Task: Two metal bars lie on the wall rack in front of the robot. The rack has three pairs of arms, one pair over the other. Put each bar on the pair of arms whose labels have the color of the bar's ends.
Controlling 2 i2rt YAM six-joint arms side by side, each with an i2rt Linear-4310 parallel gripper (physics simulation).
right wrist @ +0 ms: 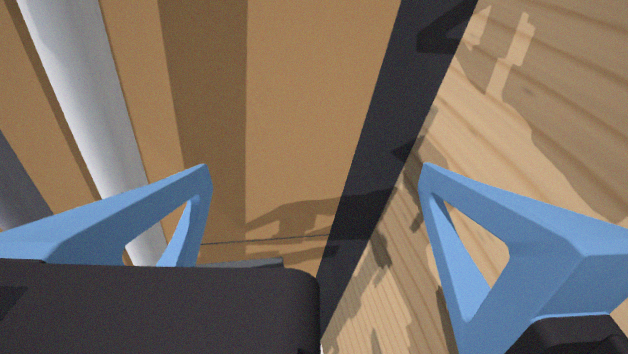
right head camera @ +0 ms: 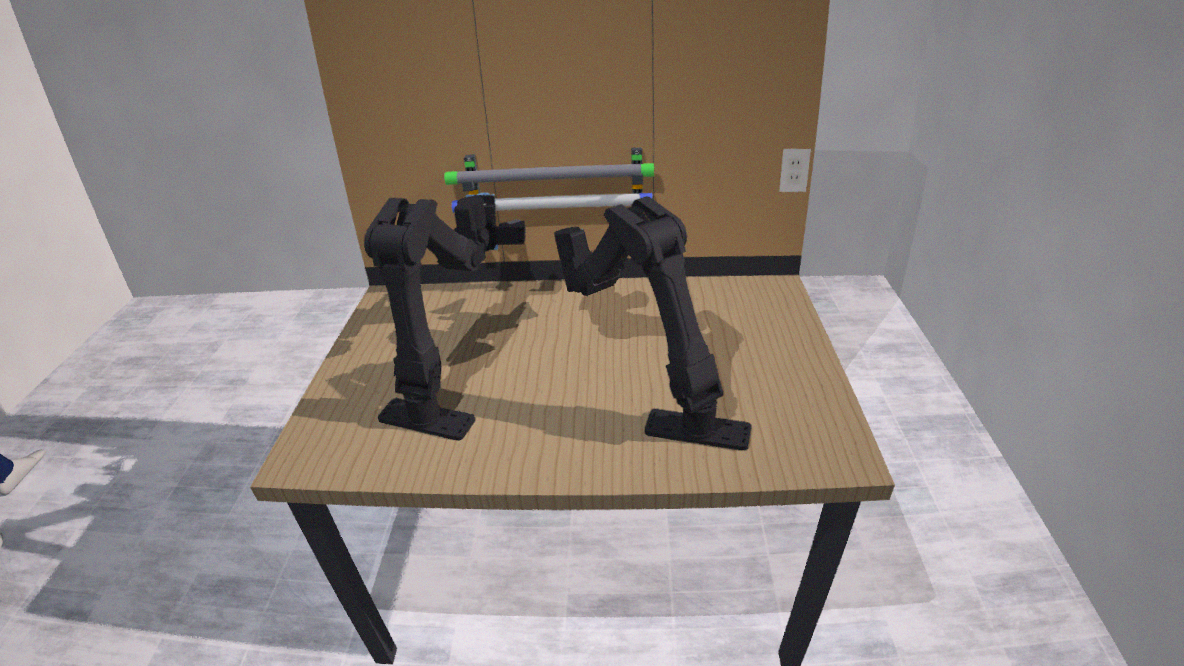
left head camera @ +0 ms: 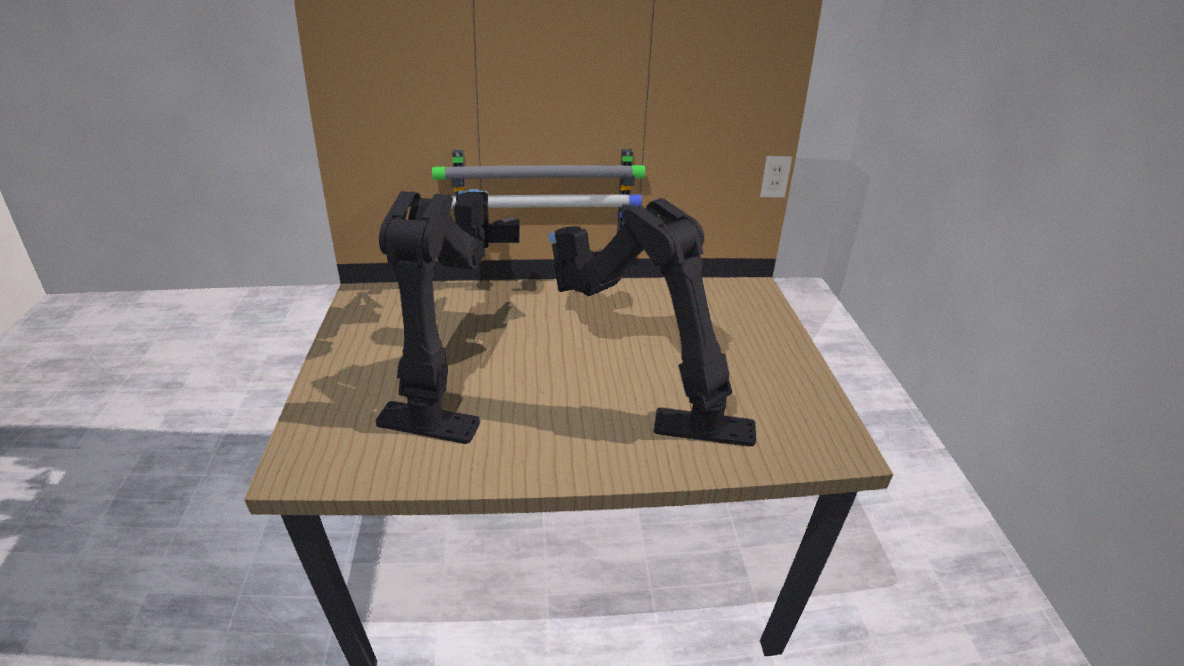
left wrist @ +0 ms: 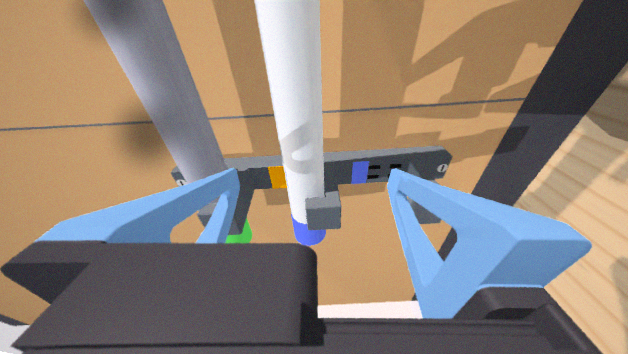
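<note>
The gray bar with green ends lies on the top, green-labelled arms of the wall rack. The white bar with blue ends lies below it on the middle, orange-labelled arms. The lowest arms, labelled blue, hold no bar. My left gripper is open near the left-hand upright, its fingers on either side of the white bar in the left wrist view, not gripping it. My right gripper is open and empty, below the white bar.
The brown wall panel stands behind the rack, with a black baseboard at its foot. The wooden table carries both arms. A white outlet is at the right of the panel.
</note>
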